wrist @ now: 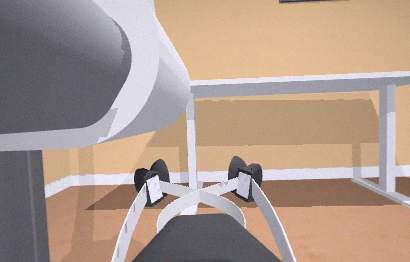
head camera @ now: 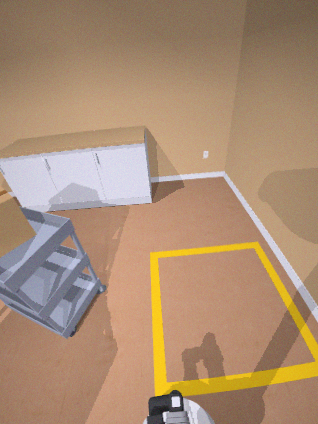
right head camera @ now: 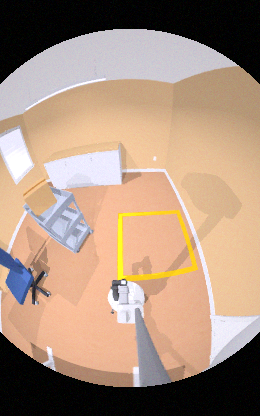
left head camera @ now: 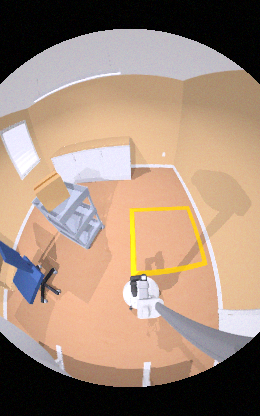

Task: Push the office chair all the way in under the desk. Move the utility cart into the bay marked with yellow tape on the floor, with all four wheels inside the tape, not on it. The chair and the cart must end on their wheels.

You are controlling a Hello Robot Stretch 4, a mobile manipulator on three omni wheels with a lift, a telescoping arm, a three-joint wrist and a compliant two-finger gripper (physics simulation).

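Places are measured from the robot's base along level axes (x back, y right, z up), in millimetres.
Where they show: gripper, fingertip midpoint: [wrist: 198, 172] [left head camera: 135, 310].
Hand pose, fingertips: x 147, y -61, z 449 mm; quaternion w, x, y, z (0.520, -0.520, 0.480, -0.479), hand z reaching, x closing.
Each offset is from my fingertips to the centre of the thing. "spot": to the spot under its first point. Level surfaces: height alone.
The grey three-shelf utility cart {spot: dx -1034, dy -748, dz -4 mm} [head camera: 50, 270] [left head camera: 75, 215] [right head camera: 64, 220] stands upright at the left, outside the yellow tape, with a cardboard box {dx -1028, dy -895, dz +456 mm} [head camera: 14, 225] [left head camera: 51, 192] [right head camera: 41, 197] on top. The yellow tape bay {spot: dx -837, dy -21, dz -475 mm} [head camera: 158, 320] [left head camera: 133, 240] [right head camera: 120, 245] lies right of the cart, in front of the robot base. The blue office chair {spot: dx +5, dy -1240, dz -6 mm} [left head camera: 29, 284] [right head camera: 20, 286] stands on its wheels at the left edge of both side head views. The white desk {dz +219 mm} [wrist: 300, 86] shows in the wrist view, beyond my gripper [wrist: 198, 172]. The gripper is open, with its fingertips apart and no thing between them.
A white cabinet [head camera: 75, 175] [left head camera: 95, 165] [right head camera: 85, 170] with a wooden top stands along the back wall, behind the cart. White skirting and a wall run close along the bay's right side. Desk legs [left head camera: 146, 374] [wrist: 387, 140] stand near the robot.
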